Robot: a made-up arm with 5 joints.
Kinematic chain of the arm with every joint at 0, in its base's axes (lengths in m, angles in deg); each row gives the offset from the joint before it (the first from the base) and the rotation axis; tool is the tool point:
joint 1: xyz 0 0 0.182 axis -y
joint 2: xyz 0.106 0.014 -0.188 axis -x
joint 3: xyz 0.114 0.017 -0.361 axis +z
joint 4: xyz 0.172 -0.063 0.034 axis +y
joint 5: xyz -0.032 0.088 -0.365 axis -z
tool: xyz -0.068 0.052 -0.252
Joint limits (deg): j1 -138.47..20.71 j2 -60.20..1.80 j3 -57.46..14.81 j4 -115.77..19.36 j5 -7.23..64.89
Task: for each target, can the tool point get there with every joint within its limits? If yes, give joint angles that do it. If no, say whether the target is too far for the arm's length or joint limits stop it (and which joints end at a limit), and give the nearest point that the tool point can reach.
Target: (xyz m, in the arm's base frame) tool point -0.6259 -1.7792 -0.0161
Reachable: no: too far | nearest point -0.7995 -0.6126 -0.0710 | short by 1.181 m
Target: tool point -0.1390 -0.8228 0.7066
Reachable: no: joint limits stop it (at a limit: joint 1, joint 2, joint 3, joint 5) | nearest point -0.8517 -0.6148 0.0780 | short by 0.973 m
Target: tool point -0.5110 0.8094 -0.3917
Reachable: yes | joints -66.81 -54.13 -32.24 1.20 10.47
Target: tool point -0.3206 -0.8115 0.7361
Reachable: no: joint limits stop it (at a limit: joint 1, joint 2, joint 3, joint 5) | nearest point -0.9960 -0.5837 0.2783 | short by 0.847 m
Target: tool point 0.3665 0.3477 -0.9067
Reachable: yes | joints -1.48 -23.39 -49.21 -7.23 12.07
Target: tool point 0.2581 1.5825 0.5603
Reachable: no: too far | nearest point 0.6731 0.9144 -0.0468 | short by 0.994 m
